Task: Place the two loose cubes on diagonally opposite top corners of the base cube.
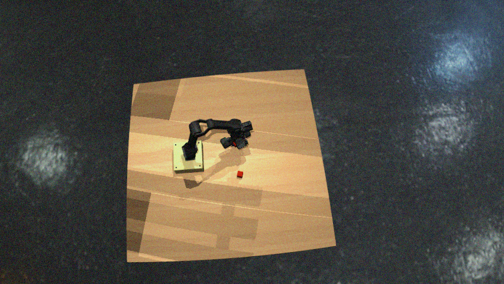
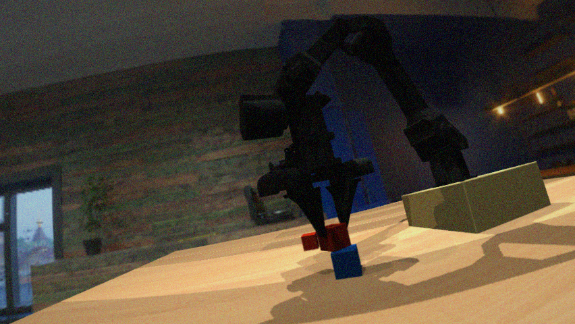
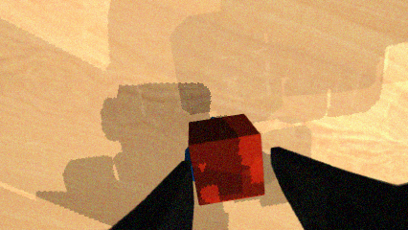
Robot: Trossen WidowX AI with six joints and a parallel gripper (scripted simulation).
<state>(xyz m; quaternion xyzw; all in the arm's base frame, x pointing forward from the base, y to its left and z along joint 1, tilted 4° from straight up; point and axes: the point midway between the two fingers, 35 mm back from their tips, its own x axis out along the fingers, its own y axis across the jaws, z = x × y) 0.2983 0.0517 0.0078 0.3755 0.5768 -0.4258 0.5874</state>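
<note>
My gripper tip is 4 cm above the blue cube and 2 cm to the right of it.
</note>
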